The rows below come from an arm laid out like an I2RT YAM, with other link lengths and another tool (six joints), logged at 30 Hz.
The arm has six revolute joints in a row. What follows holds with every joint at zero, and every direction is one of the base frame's. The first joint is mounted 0.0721 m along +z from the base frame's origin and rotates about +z. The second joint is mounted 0.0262 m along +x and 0.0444 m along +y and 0.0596 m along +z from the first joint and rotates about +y. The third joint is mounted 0.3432 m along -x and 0.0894 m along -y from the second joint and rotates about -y. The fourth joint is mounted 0.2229 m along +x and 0.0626 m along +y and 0.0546 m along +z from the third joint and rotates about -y. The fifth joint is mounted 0.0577 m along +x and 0.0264 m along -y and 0.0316 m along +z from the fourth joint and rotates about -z. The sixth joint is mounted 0.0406 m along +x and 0.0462 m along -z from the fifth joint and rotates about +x. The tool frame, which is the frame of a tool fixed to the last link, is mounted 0.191 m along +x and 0.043 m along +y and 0.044 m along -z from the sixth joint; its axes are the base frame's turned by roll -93, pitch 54.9 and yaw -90 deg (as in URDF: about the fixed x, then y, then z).
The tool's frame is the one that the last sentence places.
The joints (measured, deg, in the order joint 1, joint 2, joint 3, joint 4, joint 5, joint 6), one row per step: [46.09, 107.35, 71.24, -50.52, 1.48, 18.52]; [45.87, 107.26, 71.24, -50.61, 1.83, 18.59]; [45.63, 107.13, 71.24, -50.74, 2.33, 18.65]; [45.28, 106.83, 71.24, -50.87, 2.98, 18.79]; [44.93, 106.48, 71.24, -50.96, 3.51, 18.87]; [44.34, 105.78, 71.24, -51.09, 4.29, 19.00]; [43.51, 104.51, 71.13, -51.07, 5.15, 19.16]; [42.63, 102.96, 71.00, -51.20, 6.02, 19.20]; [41.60, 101.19, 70.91, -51.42, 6.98, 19.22]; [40.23, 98.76, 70.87, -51.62, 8.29, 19.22]
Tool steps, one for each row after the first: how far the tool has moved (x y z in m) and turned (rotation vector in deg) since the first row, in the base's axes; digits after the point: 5 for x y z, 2 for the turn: [0.00177, -0.00191, 0.00020, -0.24, -0.25, -0.31]; [0.00394, -0.00445, 0.00051, -0.58, -0.61, -0.64]; [0.00714, -0.00763, 0.00159, -0.91, -1.19, -1.17]; [0.01011, -0.01038, 0.00300, -1.09, -1.74, -1.64]; [0.01486, -0.01464, 0.00604, -1.23, -2.69, -2.42]; [0.02109, -0.01976, 0.01152, -1.00, -4.12, -3.50]; [0.02679, -0.02593, 0.01839, -0.73, -5.63, -4.54]; [0.03296, -0.03328, 0.02649, -0.45, -7.34, -5.74]; [0.04143, -0.04303, 0.03796, 0.03, -9.81, -7.36]
